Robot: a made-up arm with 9 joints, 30 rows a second.
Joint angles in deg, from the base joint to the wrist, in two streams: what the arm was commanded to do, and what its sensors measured. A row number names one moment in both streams.
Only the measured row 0 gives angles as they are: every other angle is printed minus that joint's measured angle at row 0.
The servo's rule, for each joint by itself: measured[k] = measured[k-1] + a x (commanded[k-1-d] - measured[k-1]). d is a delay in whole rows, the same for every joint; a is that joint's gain. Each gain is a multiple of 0.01, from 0.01 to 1. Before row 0 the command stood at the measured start. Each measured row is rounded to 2 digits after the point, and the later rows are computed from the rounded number. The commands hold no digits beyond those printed.
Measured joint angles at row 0:
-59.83, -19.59, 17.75, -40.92, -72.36, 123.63, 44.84, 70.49, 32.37
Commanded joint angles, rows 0 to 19:
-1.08, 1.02, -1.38, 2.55, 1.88, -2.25, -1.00, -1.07, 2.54
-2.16, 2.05, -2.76, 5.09, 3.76, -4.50, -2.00, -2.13, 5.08
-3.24, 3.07, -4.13, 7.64, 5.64, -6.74, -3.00, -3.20, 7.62
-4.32, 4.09, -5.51, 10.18, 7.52, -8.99, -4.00, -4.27, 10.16
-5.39, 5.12, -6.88, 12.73, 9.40, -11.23, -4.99, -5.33, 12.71
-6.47, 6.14, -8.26, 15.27, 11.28, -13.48, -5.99, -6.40, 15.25
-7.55, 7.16, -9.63, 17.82, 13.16, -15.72, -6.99, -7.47, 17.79
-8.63, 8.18, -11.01, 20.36, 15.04, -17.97, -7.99, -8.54, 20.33
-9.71, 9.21, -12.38, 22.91, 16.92, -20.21, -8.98, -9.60, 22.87
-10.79, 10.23, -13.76, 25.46, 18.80, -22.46, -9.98, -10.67, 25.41
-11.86, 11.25, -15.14, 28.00, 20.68, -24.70, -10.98, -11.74, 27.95
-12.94, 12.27, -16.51, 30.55, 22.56, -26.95, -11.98, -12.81, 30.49
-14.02, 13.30, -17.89, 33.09, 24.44, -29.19, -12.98, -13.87, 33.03
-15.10, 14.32, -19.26, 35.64, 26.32, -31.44, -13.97, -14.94, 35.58
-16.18, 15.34, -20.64, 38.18, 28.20, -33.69, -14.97, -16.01, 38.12
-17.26, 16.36, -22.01, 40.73, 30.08, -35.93, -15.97, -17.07, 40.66
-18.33, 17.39, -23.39, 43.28, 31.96, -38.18, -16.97, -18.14, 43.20
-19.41, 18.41, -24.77, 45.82, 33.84, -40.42, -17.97, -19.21, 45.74
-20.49, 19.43, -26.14, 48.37, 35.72, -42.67, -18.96, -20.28, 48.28
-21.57, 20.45, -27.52, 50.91, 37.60, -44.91, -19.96, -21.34, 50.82
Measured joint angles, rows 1 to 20:
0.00, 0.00, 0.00, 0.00, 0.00, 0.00, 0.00, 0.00, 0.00
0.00, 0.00, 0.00, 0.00, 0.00, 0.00, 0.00, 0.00, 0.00
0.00, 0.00, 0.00, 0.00, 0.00, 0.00, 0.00, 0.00, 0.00
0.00, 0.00, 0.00, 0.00, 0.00, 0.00, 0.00, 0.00, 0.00
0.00, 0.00, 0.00, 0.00, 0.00, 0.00, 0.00, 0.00, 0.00
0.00, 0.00, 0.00, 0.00, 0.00, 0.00, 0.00, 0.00, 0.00
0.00, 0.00, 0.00, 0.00, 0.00, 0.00, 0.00, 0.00, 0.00
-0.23, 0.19, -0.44, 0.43, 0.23, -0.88, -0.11, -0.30, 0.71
-0.64, 0.54, -1.18, 1.22, 0.65, -2.29, -0.32, -0.81, 1.93
-1.19, 1.02, -2.12, 2.31, 1.25, -4.03, -0.61, -1.48, 3.52
-1.85, 1.60, -3.20, 3.65, 2.00, -5.96, -0.98, -2.26, 5.38
-2.59, 2.27, -4.38, 5.19, 2.89, -8.02, -1.42, -3.12, 7.43
-3.40, 3.01, -5.62, 6.90, 3.90, -10.15, -1.92, -4.04, 9.62
-4.27, 3.80, -6.90, 8.76, 5.01, -12.32, -2.48, -5.00, 11.91
-5.19, 4.63, -8.22, 10.73, 6.21, -14.52, -3.09, -5.99, 14.27
-6.14, 5.50, -9.55, 12.80, 7.50, -16.74, -3.74, -7.00, 16.68
-7.12, 6.40, -10.90, 14.95, 8.86, -18.97, -4.43, -8.03, 19.12
-8.12, 7.32, -12.26, 17.17, 10.28, -21.20, -5.15, -9.07, 21.59
-9.13, 8.26, -13.62, 19.44, 11.75, -23.44, -5.90, -10.12, 24.08
-10.16, 9.22, -14.99, 21.76, 13.27, -25.68, -6.68, -11.17, 26.59
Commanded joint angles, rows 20 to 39:
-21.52, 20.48, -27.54, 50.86, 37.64, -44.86, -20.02, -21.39, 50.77
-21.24, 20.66, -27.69, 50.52, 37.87, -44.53, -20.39, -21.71, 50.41
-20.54, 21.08, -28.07, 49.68, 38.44, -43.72, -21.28, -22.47, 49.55
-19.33, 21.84, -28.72, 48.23, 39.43, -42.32, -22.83, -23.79, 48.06
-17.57, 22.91, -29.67, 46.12, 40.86, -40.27, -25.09, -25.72, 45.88
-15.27, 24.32, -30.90, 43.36, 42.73, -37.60, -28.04, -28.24, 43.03
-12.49, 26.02, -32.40, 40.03, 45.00, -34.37, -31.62, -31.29, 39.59
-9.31, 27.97, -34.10, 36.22, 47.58, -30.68, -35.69, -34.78, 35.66
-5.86, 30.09, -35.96, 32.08, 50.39, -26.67, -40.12, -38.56, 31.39
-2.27, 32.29, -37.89, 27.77, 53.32, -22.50, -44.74, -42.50, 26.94
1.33, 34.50, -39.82, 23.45, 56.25, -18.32, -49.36, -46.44, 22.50
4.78, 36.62, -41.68, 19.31, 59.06, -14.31, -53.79, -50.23, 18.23
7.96, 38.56, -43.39, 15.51, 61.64, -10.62, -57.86, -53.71, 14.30
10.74, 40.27, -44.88, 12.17, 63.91, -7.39, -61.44, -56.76, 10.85
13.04, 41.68, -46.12, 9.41, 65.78, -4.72, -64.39, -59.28, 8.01
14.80, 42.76, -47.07, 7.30, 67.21, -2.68, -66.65, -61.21, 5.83
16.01, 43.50, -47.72, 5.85, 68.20, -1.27, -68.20, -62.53, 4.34
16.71, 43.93, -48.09, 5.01, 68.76, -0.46, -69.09, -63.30, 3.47
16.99, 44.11, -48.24, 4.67, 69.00, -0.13, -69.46, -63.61, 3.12
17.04, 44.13, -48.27, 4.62, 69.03, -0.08, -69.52, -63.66, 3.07
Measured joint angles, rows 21 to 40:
-11.20, 10.19, -16.36, 24.12, 14.84, -27.93, -7.48, -12.23, 29.11
-12.25, 11.17, -17.73, 26.51, 16.44, -30.18, -8.30, -13.29, 31.63
-13.30, 12.16, -19.10, 28.93, 18.08, -32.42, -9.14, -14.35, 34.16
-14.36, 13.15, -20.47, 31.37, 19.75, -34.67, -10.00, -15.41, 36.69
-15.42, 14.15, -21.85, 33.83, 21.44, -36.91, -10.88, -16.47, 39.22
-16.48, 15.15, -23.22, 36.30, 23.15, -39.16, -11.77, -17.54, 41.76
-17.55, 16.16, -24.60, 38.78, 24.88, -41.40, -12.67, -18.60, 44.30
-18.38, 16.98, -25.54, 40.83, 26.41, -42.75, -13.48, -19.38, 46.11
-18.98, 17.68, -26.23, 42.48, 27.79, -43.44, -14.24, -20.03, 47.31
-19.31, 18.33, -26.82, 43.70, 29.07, -43.55, -15.01, -20.71, 47.94
-19.31, 19.00, -27.43, 44.47, 30.31, -43.07, -15.87, -21.57, 47.97
-18.94, 19.74, -28.15, 44.75, 31.58, -41.98, -16.88, -22.73, 47.38
-18.17, 20.61, -29.03, 44.51, 32.92, -40.27, -18.11, -24.27, 46.16
-16.98, 21.64, -30.11, 43.75, 34.37, -37.97, -19.60, -26.24, 44.32
-15.37, 22.84, -31.39, 42.47, 35.96, -35.13, -21.37, -28.63, 41.90
-13.37, 24.22, -32.85, 40.70, 37.69, -31.83, -23.43, -31.41, 38.96
-11.04, 25.75, -34.46, 38.50, 39.57, -28.19, -25.77, -34.52, 35.59
-8.44, 27.41, -36.18, 35.94, 41.57, -24.34, -28.36, -37.86, 31.92
-5.66, 29.16, -37.94, 33.11, 43.67, -20.43, -31.16, -41.32, 28.09
-2.80, 30.95, -39.68, 30.12, 45.83, -16.60, -34.10, -44.79, 24.23

